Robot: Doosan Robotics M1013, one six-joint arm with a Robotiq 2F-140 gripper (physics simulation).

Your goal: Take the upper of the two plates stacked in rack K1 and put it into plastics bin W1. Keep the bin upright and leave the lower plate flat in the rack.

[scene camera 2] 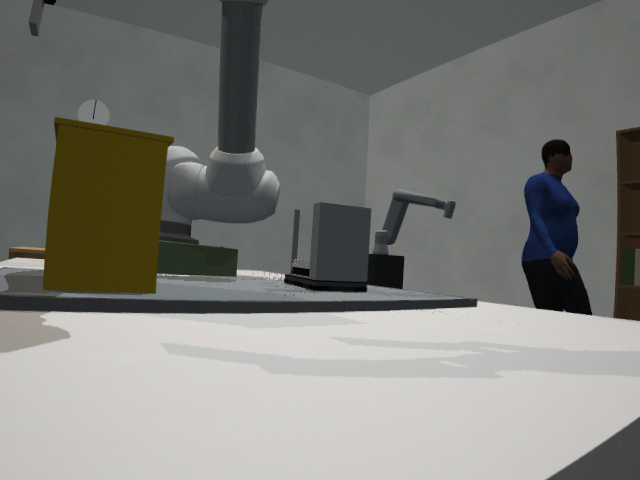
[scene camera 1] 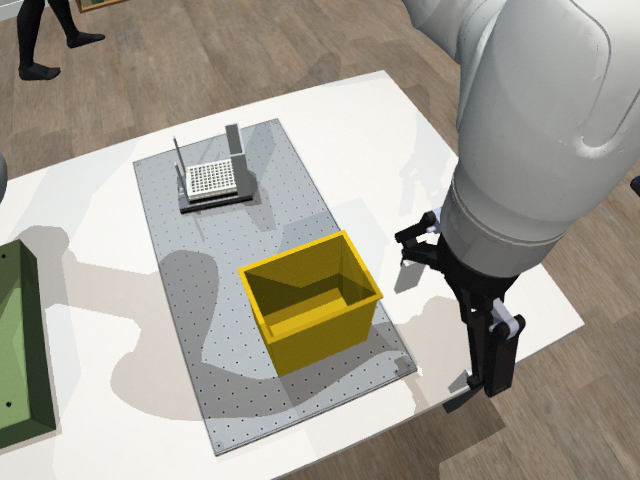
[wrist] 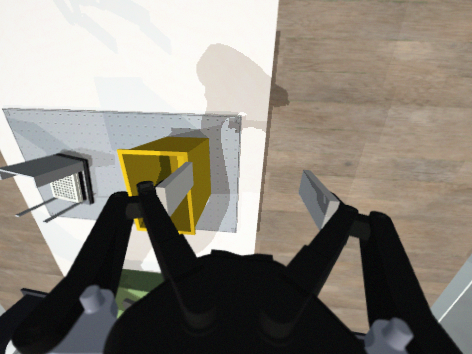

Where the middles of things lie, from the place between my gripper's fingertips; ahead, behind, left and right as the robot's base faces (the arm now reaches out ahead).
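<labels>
Counting from my hand, I find the yellow plastics bin W1 (scene camera 2: pixel 103 228) 10 cm behind and 16 cm to the left, and it sits 18 cm below. The white gridded plate (scene camera 1: pixel 216 178) is well to the left of my hand, a good way behind it and a good way below it.
</labels>
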